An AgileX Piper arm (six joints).
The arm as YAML. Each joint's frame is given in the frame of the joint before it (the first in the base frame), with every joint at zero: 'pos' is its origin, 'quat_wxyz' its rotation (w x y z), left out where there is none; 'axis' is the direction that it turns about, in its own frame. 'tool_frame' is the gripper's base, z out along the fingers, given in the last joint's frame.
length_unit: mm
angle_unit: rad
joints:
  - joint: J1
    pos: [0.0, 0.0, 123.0]
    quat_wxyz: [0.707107, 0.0, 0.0, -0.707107]
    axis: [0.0, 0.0, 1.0]
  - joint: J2
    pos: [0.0, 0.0, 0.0]
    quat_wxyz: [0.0, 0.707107, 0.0, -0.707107]
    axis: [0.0, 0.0, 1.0]
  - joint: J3
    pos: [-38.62, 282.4, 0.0]
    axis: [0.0, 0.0, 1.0]
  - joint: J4
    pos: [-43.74, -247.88, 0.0]
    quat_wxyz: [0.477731, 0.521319, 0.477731, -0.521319]
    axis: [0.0, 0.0, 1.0]
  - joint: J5
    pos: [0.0, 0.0, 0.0]
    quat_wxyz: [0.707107, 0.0, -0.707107, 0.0]
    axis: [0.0, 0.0, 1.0]
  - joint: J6
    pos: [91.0, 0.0, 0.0]
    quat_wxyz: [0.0, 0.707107, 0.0, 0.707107]
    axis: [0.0, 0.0, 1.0]
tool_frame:
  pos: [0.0, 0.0, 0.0]
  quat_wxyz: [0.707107, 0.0, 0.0, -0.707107]
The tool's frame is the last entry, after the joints.
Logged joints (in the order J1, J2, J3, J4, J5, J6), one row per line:
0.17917 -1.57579 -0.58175 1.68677 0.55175 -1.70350
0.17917 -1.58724 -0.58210 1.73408 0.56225 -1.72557
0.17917 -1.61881 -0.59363 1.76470 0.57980 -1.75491
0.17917 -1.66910 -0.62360 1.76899 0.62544 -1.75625
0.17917 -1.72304 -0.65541 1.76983 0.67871 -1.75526
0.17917 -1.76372 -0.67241 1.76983 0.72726 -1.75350
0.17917 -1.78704 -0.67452 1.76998 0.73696 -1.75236
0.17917 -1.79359 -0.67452 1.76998 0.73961 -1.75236
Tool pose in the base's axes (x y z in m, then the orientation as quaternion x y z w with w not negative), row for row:
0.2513 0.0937 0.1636 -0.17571 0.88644 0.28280 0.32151
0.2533 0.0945 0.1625 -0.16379 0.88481 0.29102 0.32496
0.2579 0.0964 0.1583 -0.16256 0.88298 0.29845 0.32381
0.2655 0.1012 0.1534 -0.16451 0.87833 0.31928 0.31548
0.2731 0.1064 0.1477 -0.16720 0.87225 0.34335 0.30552
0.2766 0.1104 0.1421 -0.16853 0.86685 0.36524 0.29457
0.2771 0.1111 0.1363 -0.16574 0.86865 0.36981 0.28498
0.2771 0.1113 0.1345 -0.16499 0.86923 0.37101 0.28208
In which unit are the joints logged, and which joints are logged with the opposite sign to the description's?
The joints are logged in radians. Opposite sign: J2.
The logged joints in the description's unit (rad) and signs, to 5 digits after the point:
0.17917 1.57579 -0.58175 1.68677 0.55175 -1.70350
0.17917 1.58724 -0.58210 1.73408 0.56225 -1.72557
0.17917 1.61881 -0.59363 1.76470 0.57980 -1.75491
0.17917 1.66910 -0.62360 1.76899 0.62544 -1.75625
0.17917 1.72304 -0.65541 1.76983 0.67871 -1.75526
0.17917 1.76372 -0.67241 1.76983 0.72726 -1.75350
0.17917 1.78704 -0.67452 1.76998 0.73696 -1.75236
0.17917 1.79359 -0.67452 1.76998 0.73961 -1.75236

